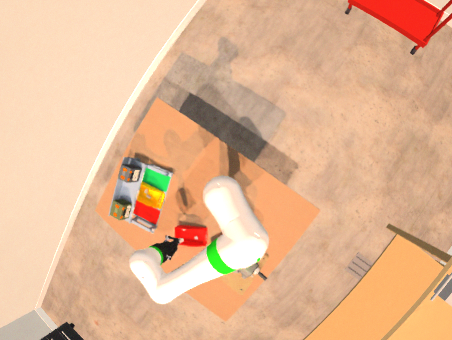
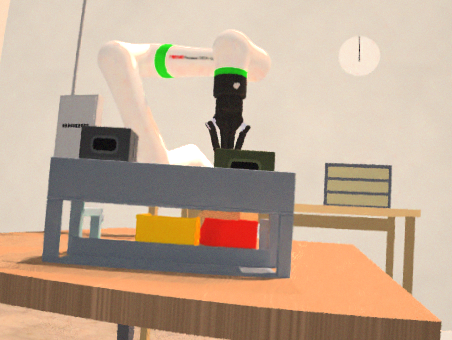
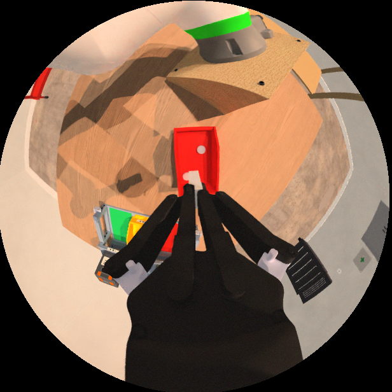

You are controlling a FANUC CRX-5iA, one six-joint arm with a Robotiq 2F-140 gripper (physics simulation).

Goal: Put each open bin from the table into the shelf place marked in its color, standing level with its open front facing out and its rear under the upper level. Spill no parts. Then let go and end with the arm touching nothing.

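Places are measured from the arm's base along level axes (x back, y left, z down), in metres.
Where they show: gripper, fingertip midpoint: (image 1: pixel 181 239).
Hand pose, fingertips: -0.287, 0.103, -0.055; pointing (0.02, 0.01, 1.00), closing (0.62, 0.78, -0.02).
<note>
Each offset is from my fingertips to the centre of the thing, as dx, dy, dz. "spot": to the spot under its first point. Level surfaces: height alone.
A red open bin @[+0.012, +0.010, +0.133] (image 1: pixel 191 235) (image 3: pixel 197 157) stands on the wooden table @[dz +0.170] (image 1: pixel 275 209) (image 2: pixel 326 270), apart from the grey shelf @[spot: -0.455, +0.084, +0.068] (image 1: pixel 125 192) (image 2: pixel 174 182) (image 3: pixel 99 223). Two small white parts lie in it. My gripper (image 1: pixel 177 240) (image 2: pixel 229 145) (image 3: pixel 193 188) is shut and empty, with its tips at the near rim of the red bin. A yellow bin @[-0.352, +0.014, +0.127] (image 1: pixel 151 195) (image 2: pixel 167 229) (image 3: pixel 138 223) sits in the shelf's middle place. The green-marked place (image 1: pixel 156 179) (image 3: pixel 122 223) and the red-marked place (image 1: pixel 146 212) (image 3: pixel 170 239) hold no bin.
A black box @[-0.470, -0.059, +0.008] (image 1: pixel 129 173) (image 2: pixel 108 143) and an olive box @[-0.395, +0.160, +0.020] (image 1: pixel 120 209) (image 2: pixel 245 160) stand on the shelf's upper level. The arm's base plate (image 1: pixel 245 280) sits at the table's near edge, and the white arm reaches over the table beside the red bin.
</note>
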